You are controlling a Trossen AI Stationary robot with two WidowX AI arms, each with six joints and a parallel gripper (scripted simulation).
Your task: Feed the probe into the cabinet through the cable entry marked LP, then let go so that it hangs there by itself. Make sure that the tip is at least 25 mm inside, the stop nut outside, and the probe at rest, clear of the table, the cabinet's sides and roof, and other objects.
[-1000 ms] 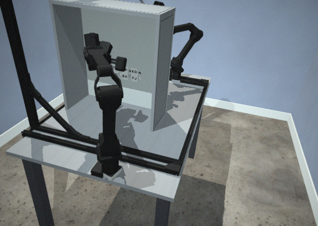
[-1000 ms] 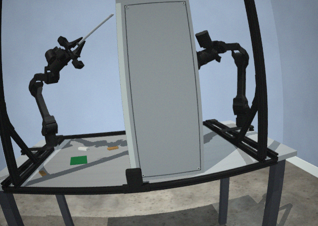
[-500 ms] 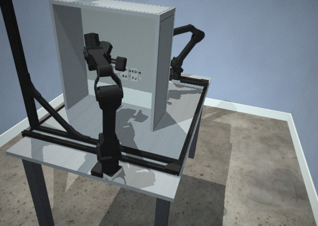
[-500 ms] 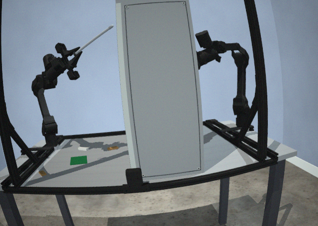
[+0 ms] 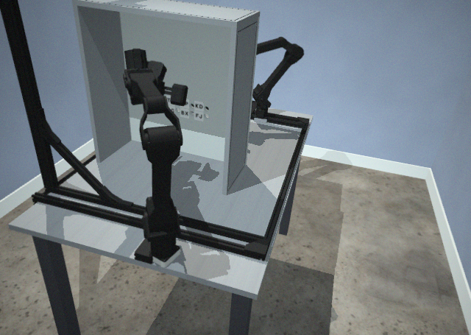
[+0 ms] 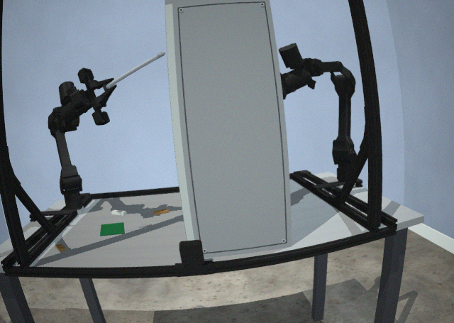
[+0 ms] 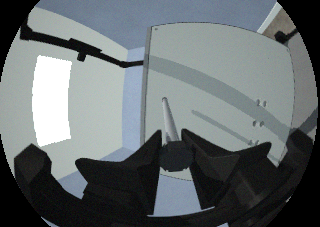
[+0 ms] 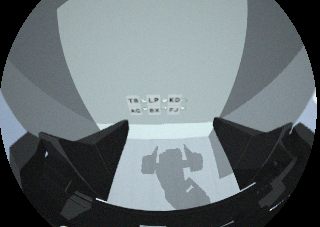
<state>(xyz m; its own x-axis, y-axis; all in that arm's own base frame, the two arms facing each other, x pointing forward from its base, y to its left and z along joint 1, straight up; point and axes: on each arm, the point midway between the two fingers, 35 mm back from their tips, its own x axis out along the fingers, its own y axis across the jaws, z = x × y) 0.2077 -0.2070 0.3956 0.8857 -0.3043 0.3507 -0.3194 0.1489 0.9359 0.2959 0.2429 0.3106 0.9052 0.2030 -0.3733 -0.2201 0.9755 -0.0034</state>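
My left gripper is now 2 cm past the LP label, 23 cm to the left of it and 20 cm above it. Also, from my left hand: white block (13 cm ahead, 4 cm to the left, 41 cm below); then rod (2 cm behind, 9 cm to the right, 3 cm above); then green patch (4 cm behind, 3 cm to the left, 41 cm below).
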